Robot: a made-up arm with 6 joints. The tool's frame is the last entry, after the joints. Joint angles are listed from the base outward. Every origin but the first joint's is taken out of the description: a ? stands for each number. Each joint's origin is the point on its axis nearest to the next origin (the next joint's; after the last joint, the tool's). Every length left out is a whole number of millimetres.
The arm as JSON. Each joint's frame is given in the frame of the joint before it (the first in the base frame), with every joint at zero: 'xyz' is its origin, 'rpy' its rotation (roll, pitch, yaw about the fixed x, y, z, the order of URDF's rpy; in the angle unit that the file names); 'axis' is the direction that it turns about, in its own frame. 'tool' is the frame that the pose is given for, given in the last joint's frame.
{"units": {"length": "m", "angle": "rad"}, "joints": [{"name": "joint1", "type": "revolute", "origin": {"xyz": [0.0, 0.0, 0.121], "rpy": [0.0, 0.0, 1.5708]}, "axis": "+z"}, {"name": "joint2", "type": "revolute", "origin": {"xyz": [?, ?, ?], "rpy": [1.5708, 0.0, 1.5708]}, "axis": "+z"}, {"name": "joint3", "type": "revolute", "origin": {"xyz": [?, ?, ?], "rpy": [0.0, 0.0, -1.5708]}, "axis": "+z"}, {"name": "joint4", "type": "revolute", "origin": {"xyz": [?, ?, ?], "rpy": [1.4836, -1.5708, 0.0]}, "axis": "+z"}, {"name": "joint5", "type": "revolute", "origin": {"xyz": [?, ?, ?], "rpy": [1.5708, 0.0, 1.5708]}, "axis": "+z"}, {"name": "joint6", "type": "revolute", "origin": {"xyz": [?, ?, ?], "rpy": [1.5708, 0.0, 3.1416]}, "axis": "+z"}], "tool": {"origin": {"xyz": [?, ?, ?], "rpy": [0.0, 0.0, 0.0]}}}
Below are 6 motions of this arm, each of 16 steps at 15 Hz.
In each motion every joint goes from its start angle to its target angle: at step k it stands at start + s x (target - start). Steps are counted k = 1, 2, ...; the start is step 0. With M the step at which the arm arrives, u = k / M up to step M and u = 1 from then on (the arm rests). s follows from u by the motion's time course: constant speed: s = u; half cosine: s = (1 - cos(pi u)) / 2; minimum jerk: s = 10 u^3 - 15 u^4 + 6 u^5.
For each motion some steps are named. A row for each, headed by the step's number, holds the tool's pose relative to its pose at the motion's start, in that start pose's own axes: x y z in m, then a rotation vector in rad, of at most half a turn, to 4 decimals.
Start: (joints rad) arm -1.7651 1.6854 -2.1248 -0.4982 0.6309 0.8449
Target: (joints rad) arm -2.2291 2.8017 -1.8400 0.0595 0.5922 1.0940
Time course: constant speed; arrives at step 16
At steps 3, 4, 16:
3: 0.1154 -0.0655 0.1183 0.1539 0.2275 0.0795
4: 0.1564 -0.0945 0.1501 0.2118 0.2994 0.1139
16: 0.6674 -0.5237 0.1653 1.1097 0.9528 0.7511

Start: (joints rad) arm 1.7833 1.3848 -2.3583 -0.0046 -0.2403 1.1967
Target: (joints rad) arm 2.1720 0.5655 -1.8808 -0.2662 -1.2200 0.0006
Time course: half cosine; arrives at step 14
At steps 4, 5, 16:
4: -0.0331 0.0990 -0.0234 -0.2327 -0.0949 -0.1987
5: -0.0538 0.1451 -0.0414 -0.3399 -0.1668 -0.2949
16: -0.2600 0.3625 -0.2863 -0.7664 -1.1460 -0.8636

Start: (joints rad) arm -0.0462 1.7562 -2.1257 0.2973 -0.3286 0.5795
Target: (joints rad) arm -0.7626 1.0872 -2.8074 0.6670 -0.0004 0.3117
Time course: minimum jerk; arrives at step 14
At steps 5, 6, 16:
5: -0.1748 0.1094 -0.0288 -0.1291 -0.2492 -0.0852
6: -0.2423 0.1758 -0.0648 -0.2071 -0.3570 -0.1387
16: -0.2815 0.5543 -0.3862 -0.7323 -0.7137 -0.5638

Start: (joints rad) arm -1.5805 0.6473 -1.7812 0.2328 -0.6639 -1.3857
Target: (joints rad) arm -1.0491 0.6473 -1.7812 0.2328 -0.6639 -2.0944
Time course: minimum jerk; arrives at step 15
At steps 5, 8, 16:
5: 0.0229 -0.0056 0.0024 -0.0049 0.0360 -0.0433
8: 0.0624 -0.0093 0.0045 -0.0249 0.0939 -0.1157
16: 0.1114 -0.0043 0.0038 -0.0691 0.1572 -0.2046

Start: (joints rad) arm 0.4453 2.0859 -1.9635 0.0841 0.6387 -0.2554
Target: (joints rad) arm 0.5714 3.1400 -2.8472 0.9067 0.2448 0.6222
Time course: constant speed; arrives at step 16
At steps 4, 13, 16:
4: 0.0076 0.0315 0.1053 -0.1244 -0.0694 0.3756
13: 0.1130 0.1109 0.3033 -0.3675 -0.1089 1.2694
16: 0.1725 0.1362 0.3502 -0.4287 -0.0950 1.5779

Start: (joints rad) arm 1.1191 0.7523 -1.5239 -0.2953 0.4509 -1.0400
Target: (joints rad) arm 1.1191 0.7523 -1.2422 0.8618 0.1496 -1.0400
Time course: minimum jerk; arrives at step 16
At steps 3, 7, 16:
3: -0.0023 0.0054 0.0022 -0.0127 -0.0244 0.0494
7: -0.0140 0.0380 0.0142 -0.0854 -0.1554 0.4068
16: -0.0113 0.0865 0.0308 -0.1474 -0.2141 1.1179

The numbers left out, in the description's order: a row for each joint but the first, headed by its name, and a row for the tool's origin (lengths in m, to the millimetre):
joint2: 0.0 0.0 0.0
joint3: 0.367 0.05 0.0
joint4: -0.058 -0.329 0.0
joint5: 0.0 0.0 0.0
joint6: 0.0 0.122 0.0
tool: 0.0 0.0 0.0

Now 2 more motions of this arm.
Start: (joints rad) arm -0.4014 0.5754 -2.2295 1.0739 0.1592 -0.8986
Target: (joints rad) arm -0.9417 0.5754 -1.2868 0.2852 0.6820 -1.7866
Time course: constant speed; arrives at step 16
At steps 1, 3, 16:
1: 0.0323 0.0089 0.0037 -0.0154 0.0897 -0.1284
3: 0.0980 0.0204 0.0039 -0.0594 0.2726 -0.3791
16: 0.4081 -0.0647 -0.2093 -0.8361 1.6074 -1.5299

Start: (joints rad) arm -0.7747 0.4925 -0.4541 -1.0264 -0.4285 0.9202
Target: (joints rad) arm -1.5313 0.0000 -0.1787 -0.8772 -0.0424 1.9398
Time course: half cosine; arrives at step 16
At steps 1, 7, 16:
1: 0.0005 -0.0010 -0.0013 0.0104 0.0009 0.0085
7: 0.0228 -0.0289 -0.0564 0.4302 -0.0561 0.3516
16: 0.0668 -0.0335 -0.1368 0.9681 -0.4914 0.8005

